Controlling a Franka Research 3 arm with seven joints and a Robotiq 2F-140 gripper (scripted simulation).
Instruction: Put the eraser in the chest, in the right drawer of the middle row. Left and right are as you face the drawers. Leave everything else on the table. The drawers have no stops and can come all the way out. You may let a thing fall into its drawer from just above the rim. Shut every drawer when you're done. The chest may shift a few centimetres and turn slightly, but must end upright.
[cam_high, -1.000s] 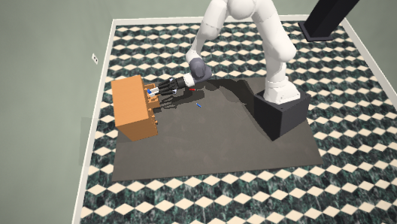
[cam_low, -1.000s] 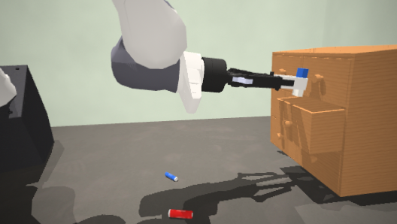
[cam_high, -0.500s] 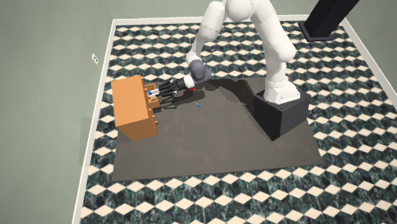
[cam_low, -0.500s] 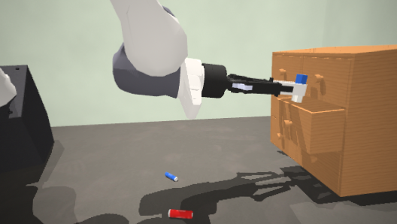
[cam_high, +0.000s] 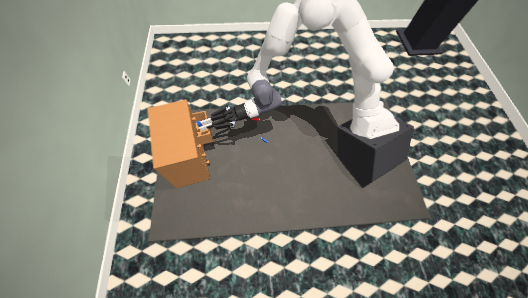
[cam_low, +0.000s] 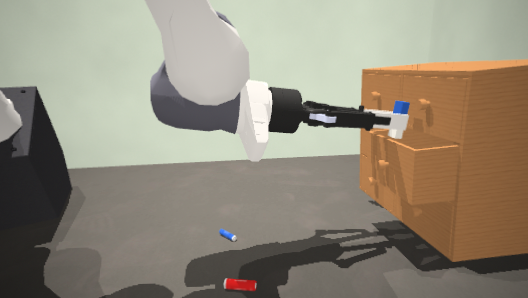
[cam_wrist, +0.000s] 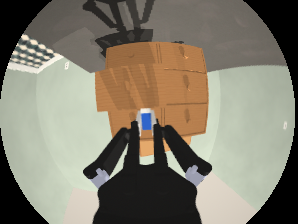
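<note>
Now: the eraser 3 cm ahead of my hand, 1 cm to the left of it and 1 cm below it. The rest, counted from my hand: small blue cylinder (30 cm behind, 22 cm below); then red cylinder (26 cm behind, 22 cm below, 15 cm to the right).
</note>
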